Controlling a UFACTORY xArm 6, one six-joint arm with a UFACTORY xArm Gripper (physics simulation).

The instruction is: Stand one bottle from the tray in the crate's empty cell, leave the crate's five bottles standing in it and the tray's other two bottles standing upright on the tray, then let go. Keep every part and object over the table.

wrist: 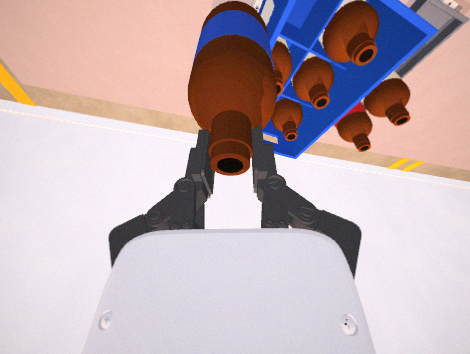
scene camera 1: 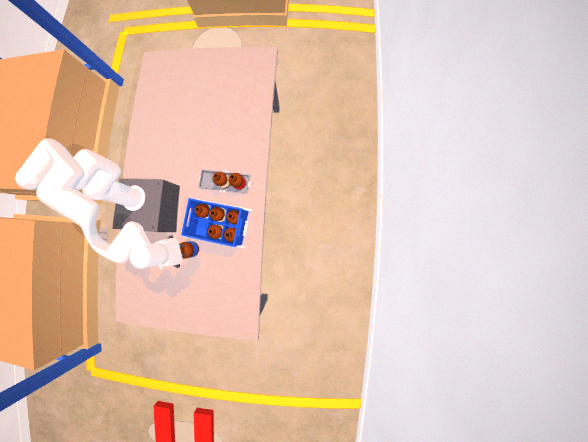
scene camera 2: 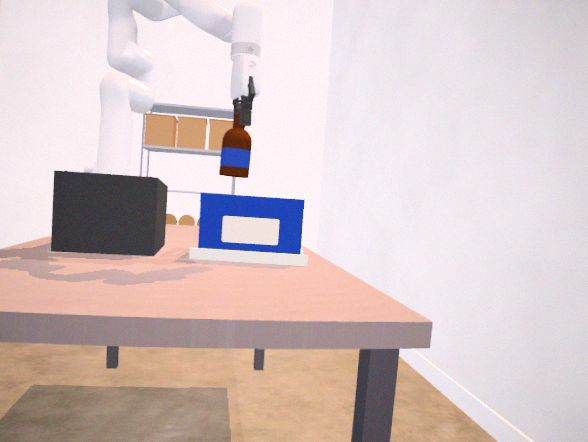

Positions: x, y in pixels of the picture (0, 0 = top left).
Labels:
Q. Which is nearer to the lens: the red-labelled bottle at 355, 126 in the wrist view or the blue-labelled bottle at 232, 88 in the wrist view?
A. The blue-labelled bottle.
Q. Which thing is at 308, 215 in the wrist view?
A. The gripper.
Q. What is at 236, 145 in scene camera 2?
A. A blue-labelled bottle.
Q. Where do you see a blue-labelled bottle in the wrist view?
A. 288, 114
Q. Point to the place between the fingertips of the gripper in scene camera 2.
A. At 242, 126

